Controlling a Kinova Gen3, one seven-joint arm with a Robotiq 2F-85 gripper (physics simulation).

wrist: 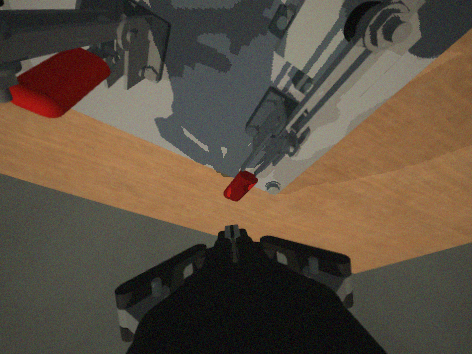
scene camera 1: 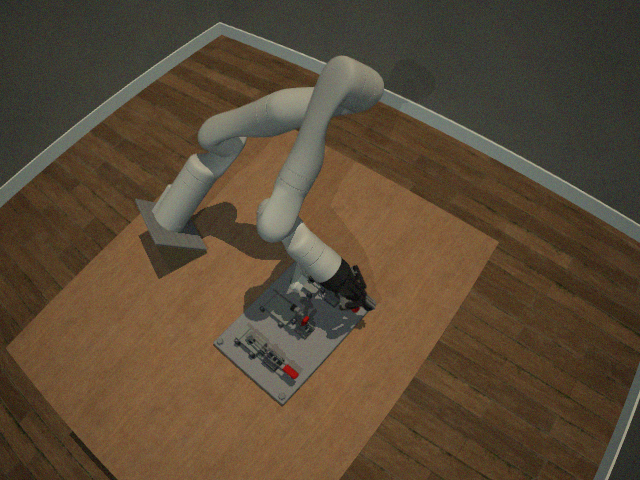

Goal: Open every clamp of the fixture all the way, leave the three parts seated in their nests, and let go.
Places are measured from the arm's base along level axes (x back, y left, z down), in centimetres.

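Pixels of known places: gripper, fingertip midpoint: [wrist: 232, 234] [scene camera 1: 372, 308]; arm's base, link origin: [scene camera 1: 168, 220].
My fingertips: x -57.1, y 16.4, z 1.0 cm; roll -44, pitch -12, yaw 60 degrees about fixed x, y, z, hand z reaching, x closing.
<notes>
Ahead of a thing's pixels: the offset from my fingertips to its top centre. Level surfaces: height alone.
The grey fixture plate {dx +13.3, dy -13.1, dz +5.8 cm} [scene camera 1: 315, 351] [wrist: 135, 117] carries three clamps. The near clamp's red handle {dx +4.5, dy -24.0, dz +1.1 cm} [scene camera 1: 290, 371] lies low, pointing to the plate's front right edge. The middle clamp's red handle {dx +9.3, dy -13.0, dz -2.7 cm} [scene camera 1: 305, 320] [wrist: 62, 82] appears raised; in the wrist view it is large at the upper left. The far clamp's red handle {dx +4.8, dy -2.0, dz +1.6 cm} [scene camera 1: 355, 309] [wrist: 241, 186] points outward near the plate's corner. My gripper [scene camera 1: 370, 304] [wrist: 232, 234] is shut and empty, above and close to that far handle, with a visible gap in the wrist view. The three parts cannot be told apart clearly; the arm partly hides the far clamp.
The plate lies on a wooden table top {dz +7.3 cm} [scene camera 1: 155, 361] [wrist: 175, 185]. Corner bolts [scene camera 1: 281, 395] [wrist: 272, 186] stand on the plate. The arm's base [scene camera 1: 178, 240] is at the left. The arm's shadow falls over the plate's far half.
</notes>
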